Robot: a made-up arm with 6 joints. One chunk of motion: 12 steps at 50 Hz.
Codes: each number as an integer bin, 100 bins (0 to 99) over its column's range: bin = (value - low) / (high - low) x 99, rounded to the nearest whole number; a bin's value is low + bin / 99 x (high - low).
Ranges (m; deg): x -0.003..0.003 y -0.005..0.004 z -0.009..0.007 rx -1..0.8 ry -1.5..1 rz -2.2..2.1
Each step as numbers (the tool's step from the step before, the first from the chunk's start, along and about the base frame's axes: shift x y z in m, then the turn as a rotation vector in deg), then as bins.
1 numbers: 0.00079 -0.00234 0.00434 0.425 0.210 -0.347
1 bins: 63 29 83 78 68 43
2 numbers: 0.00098 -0.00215 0.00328 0.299 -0.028 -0.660
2 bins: 66 31 76 71 58 35
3 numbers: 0.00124 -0.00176 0.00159 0.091 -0.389 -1.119
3 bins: 70 36 66 60 44 25
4 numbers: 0.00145 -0.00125 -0.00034 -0.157 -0.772 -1.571
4 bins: 73 41 54 46 29 14
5 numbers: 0.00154 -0.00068 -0.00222 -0.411 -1.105 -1.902
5 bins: 75 48 42 32 16 7
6 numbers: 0.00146 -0.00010 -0.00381 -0.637 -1.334 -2.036
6 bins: 74 54 32 20 7 4
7 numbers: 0.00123 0.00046 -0.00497 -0.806 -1.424 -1.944
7 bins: 70 60 25 11 3 6
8 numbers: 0.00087 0.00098 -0.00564 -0.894 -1.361 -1.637
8 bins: 64 66 21 6 6 13
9 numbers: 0.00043 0.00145 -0.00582 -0.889 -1.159 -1.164
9 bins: 57 71 20 6 14 24
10 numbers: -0.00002 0.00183 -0.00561 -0.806 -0.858 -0.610
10 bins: 49 75 21 11 25 37
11 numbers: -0.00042 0.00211 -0.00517 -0.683 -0.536 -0.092
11 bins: 43 78 24 17 38 49
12 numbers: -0.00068 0.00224 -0.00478 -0.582 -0.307 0.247
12 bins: 38 80 26 23 47 56
